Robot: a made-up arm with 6 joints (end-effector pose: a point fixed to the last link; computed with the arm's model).
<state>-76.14 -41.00 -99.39 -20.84 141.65 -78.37</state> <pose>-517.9 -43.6 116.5 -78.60 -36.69 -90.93</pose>
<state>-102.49 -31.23 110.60 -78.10 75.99 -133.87</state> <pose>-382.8 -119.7 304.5 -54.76 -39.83 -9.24</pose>
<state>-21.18 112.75 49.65 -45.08 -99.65 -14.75</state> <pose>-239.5 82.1 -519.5 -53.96 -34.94 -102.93</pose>
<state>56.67 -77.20 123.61 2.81 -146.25 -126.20</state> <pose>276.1 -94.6 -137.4 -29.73 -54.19 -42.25</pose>
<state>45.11 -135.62 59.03 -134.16 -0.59 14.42</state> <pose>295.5 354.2 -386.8 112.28 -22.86 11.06</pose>
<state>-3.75 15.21 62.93 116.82 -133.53 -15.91</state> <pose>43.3 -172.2 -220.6 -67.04 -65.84 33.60</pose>
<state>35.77 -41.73 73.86 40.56 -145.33 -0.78</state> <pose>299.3 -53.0 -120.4 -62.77 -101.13 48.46</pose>
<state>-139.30 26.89 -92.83 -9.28 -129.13 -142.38</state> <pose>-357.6 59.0 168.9 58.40 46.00 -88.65</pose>
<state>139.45 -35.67 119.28 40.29 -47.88 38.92</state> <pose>197.1 73.7 579.9 -64.83 66.44 -28.34</pose>
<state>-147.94 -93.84 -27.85 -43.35 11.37 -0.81</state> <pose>114.0 327.0 501.0 110.97 -88.16 43.68</pose>
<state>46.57 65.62 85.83 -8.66 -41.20 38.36</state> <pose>402.2 156.7 -353.1 86.88 -17.23 94.90</pose>
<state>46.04 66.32 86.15 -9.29 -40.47 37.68</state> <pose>395.7 152.9 -361.1 86.26 -14.83 94.79</pose>
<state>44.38 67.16 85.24 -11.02 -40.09 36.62</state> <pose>384.4 145.3 -377.5 84.73 -10.82 95.46</pose>
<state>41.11 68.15 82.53 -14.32 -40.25 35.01</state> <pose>365.7 132.0 -404.9 81.94 -4.55 97.24</pose>
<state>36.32 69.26 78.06 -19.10 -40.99 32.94</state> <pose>339.2 112.8 -440.3 78.04 3.89 99.97</pose>
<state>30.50 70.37 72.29 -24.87 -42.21 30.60</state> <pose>306.3 89.1 -477.8 73.48 13.81 103.19</pose>
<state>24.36 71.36 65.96 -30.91 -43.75 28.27</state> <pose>270.6 63.8 -511.3 68.86 24.12 106.34</pose>
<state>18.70 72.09 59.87 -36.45 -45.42 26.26</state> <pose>237.0 40.4 -536.7 64.74 33.48 108.98</pose>
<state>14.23 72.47 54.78 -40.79 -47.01 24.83</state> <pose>210.5 22.2 -552.9 61.64 40.65 110.82</pose>
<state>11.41 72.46 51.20 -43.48 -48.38 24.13</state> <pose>194.2 11.2 -561.2 59.85 44.79 111.84</pose>
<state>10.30 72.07 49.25 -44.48 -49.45 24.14</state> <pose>188.8 7.5 -563.7 59.33 45.80 112.17</pose>
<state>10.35 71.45 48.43 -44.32 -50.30 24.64</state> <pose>190.9 8.9 -562.8 59.68 44.66 112.09</pose>
